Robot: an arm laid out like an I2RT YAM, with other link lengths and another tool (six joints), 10 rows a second.
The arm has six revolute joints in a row. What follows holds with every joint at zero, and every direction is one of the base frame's. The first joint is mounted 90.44 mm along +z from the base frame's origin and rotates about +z. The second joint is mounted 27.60 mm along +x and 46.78 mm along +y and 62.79 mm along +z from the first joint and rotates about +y. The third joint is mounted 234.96 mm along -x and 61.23 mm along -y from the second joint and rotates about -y. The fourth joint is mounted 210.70 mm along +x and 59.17 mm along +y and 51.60 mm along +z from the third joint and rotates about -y. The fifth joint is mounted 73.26 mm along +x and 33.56 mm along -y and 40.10 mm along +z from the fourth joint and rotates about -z. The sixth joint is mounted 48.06 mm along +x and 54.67 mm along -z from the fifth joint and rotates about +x. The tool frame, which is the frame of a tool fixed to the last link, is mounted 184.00 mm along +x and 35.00 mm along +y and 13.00 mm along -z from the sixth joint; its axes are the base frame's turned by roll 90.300, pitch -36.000 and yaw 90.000 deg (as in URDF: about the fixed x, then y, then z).
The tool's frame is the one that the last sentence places.
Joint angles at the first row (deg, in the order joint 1, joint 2, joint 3, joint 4, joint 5, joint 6):
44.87 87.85 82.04 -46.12 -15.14 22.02
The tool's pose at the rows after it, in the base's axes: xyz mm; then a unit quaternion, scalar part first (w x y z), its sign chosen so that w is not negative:
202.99 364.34 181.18 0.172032 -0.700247 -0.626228 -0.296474
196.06 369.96 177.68 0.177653 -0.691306 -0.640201 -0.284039
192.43 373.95 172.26 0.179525 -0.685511 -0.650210 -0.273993
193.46 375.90 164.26 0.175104 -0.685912 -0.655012 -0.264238
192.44 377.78 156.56 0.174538 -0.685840 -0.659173 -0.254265
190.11 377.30 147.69 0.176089 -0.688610 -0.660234 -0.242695
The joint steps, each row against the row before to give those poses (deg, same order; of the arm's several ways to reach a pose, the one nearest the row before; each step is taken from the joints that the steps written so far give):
0.23 1.70 1.36 -0.65 -1.51 -0.81
0.80 2.00 1.91 -1.35 -0.88 -1.13
0.56 1.77 1.19 -0.64 -0.40 -0.89
0.31 1.85 0.94 -0.36 0.44 -0.44
0.29 1.52 0.46 -0.13 0.00 -0.28
0.07 0.94 -0.56 0.16 -0.23 0.05

